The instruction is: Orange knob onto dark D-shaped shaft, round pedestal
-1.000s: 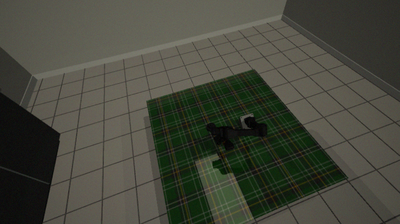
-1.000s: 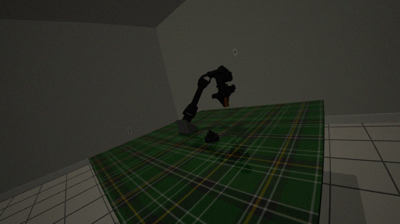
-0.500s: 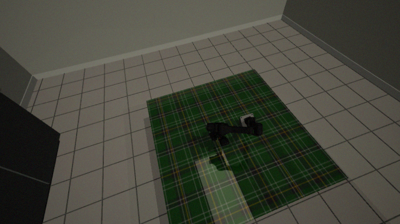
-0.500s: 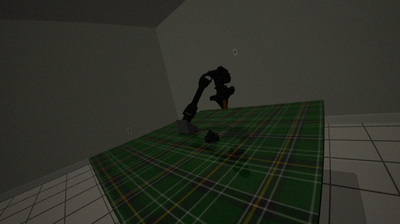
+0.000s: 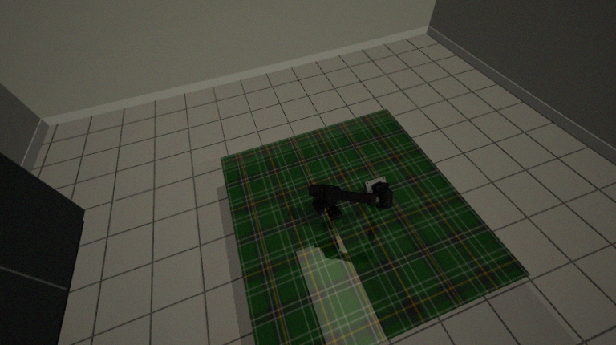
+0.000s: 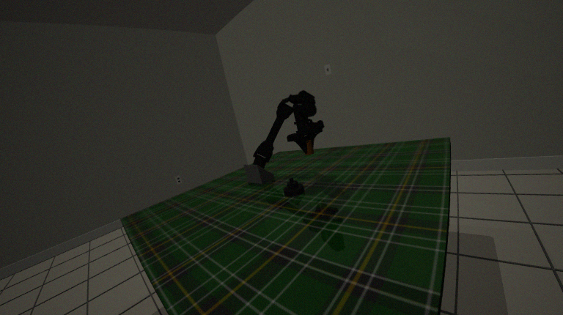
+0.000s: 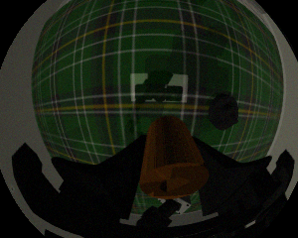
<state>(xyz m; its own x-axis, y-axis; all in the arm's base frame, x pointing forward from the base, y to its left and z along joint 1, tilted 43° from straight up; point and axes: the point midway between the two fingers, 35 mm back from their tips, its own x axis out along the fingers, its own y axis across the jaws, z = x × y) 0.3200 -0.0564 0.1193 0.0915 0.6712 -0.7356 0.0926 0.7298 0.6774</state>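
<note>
Right now my gripper tip is 2 cm past the D-shaped shaft, 15 cm to the left of it and 10 cm above it. Also, from my gripper tip: orange knob 2 cm above.
</note>
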